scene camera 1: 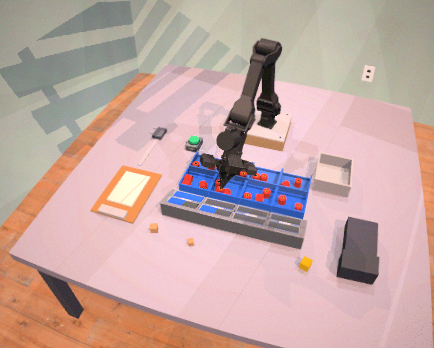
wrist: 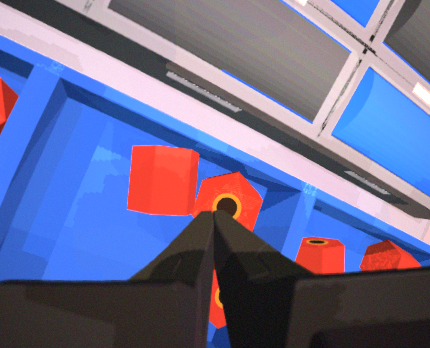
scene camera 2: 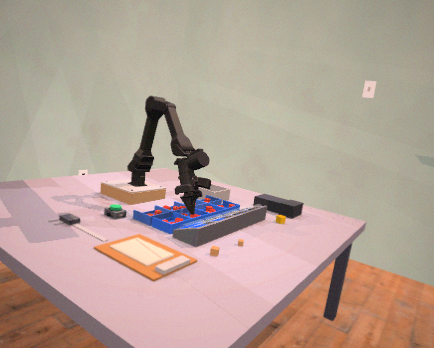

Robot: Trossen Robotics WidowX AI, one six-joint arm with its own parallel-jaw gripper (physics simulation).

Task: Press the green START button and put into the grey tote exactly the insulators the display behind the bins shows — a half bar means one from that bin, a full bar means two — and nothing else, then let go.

Scene:
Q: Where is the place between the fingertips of my gripper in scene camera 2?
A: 192, 215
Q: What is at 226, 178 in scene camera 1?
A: My gripper.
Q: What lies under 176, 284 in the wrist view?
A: My gripper.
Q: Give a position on a grey display bar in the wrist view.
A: At 105, 33

